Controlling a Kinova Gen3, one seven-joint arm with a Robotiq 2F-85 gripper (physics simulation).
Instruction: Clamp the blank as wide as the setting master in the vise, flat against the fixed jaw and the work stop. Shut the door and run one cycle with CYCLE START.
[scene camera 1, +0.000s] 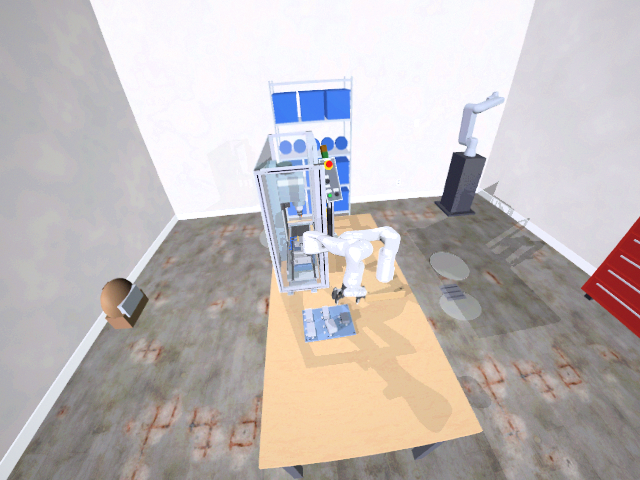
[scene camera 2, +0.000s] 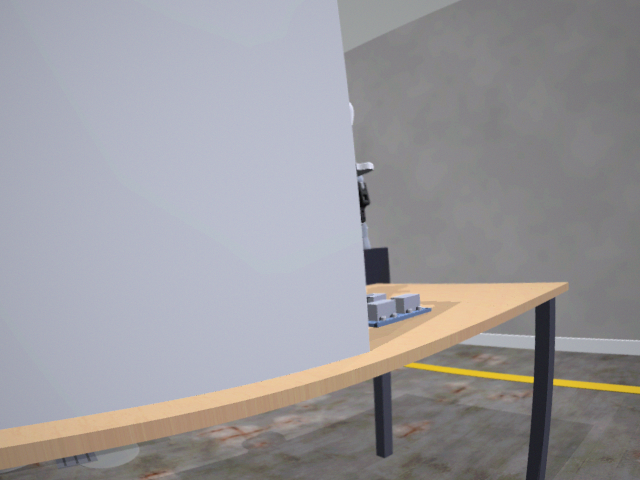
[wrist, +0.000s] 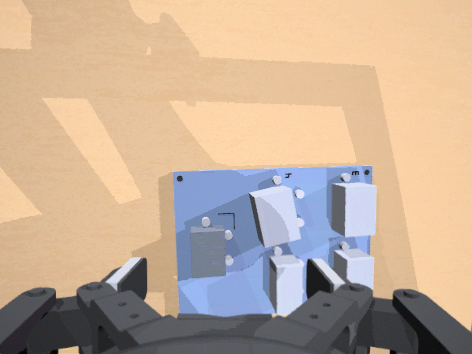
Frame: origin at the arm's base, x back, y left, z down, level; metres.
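Seen in the pictures: gripper, between the fingertips: (scene camera 1: 346, 303) (wrist: 227, 276); arm's base, origin of its link: (scene camera 1: 383, 276).
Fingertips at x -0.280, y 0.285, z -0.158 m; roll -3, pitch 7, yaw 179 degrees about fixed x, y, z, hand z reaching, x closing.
Offsets run from my fingertips to a thing's middle. "spot": to the spot under its first point. Level surfaces: height alone.
My gripper (scene camera 1: 347, 298) (wrist: 227, 276) is open and empty above the blue tray (scene camera 1: 345, 334) (scene camera 2: 403, 317) (wrist: 205, 300). On the tray, a darker grey block @[dx +0.003, dy -0.052, dz +0.188 m] (wrist: 208, 252) sits at the left in the wrist view. Lighter blocks of differing widths are a turned one @[dx -0.075, dy -0.008, dz +0.183 m] (wrist: 279, 215) in the middle, a narrow one @[dx -0.092, dy -0.094, dz +0.183 m] (wrist: 290, 286) partly behind the right finger, and two at the right, one upper @[dx -0.175, dy -0.001, dz +0.183 m] (wrist: 359, 210) and one lower @[dx -0.181, dy -0.089, dz +0.183 m] (wrist: 356, 265). I cannot tell which block is the setting master. The vise area (scene camera 1: 301, 246) in the machine is small and unclear. A green button @[spot: dx +0.013, dy -0.710, dz -0.196 m] (scene camera 1: 329, 195) shows on the control panel @[spot: dx +0.042, dy -0.770, dz -0.273 m] (scene camera 1: 332, 180).
The framed machine enclosure (scene camera 1: 324, 258) stands behind the tray on the wooden table @[dz +0.209 m] (scene camera 1: 330, 403) (scene camera 2: 496, 299); its door position is unclear. In scene camera 2 a large grey panel (scene camera 2: 180, 206) hides most of the arm. A blue-bin shelf (scene camera 1: 351, 129) stands behind.
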